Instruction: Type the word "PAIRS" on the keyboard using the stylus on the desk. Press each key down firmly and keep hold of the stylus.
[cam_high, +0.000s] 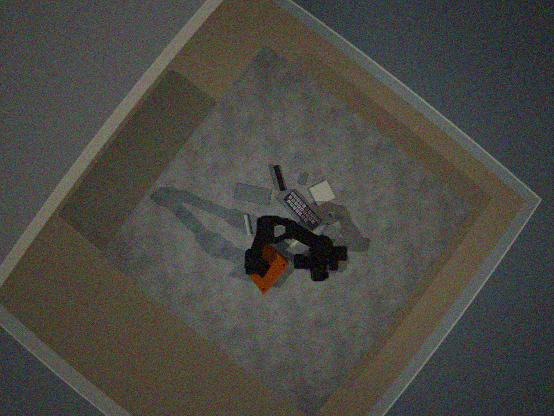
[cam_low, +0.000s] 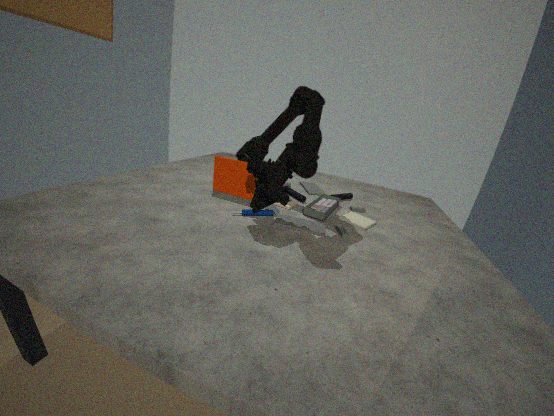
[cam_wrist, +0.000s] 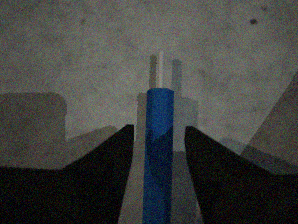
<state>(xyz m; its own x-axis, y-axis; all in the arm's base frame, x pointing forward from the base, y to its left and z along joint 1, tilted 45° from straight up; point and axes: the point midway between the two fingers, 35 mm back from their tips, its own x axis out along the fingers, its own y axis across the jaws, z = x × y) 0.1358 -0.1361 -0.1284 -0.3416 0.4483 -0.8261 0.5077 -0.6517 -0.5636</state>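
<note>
Right now the blue stylus is 10 mm behind my gripper tip, 10 mm to the right of it and 10 mm below it. Also, from my gripper tip: cream pad (60 mm ahead, 160 mm to the left, 10 mm below); then white pad (320 mm ahead, 150 mm to the left, 20 mm below).
</note>
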